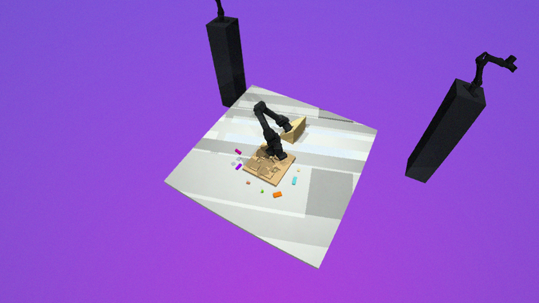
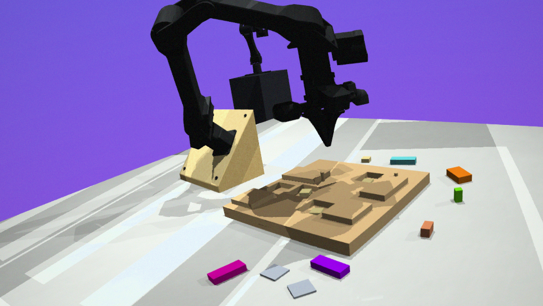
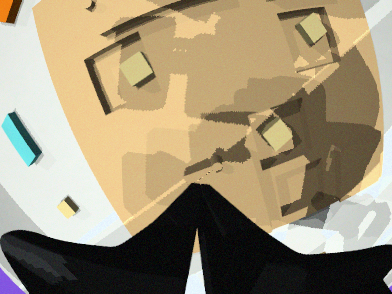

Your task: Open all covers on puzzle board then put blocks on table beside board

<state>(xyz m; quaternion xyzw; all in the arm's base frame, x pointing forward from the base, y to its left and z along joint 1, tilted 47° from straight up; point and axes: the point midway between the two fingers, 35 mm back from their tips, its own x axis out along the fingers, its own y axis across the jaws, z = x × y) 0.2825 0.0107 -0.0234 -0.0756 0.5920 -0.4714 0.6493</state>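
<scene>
Right now the tan puzzle board is 20 mm ahead of my gripper tip, 70 mm to the right of it and 70 mm below it. The rest, counted from my gripper tip: cyan piece (90 mm ahead, 180 mm to the left, 90 mm below); then purple piece (160 mm ahead, 250 mm to the right, 90 mm below); then orange block (250 mm ahead, 120 mm to the left, 80 mm below).
</scene>
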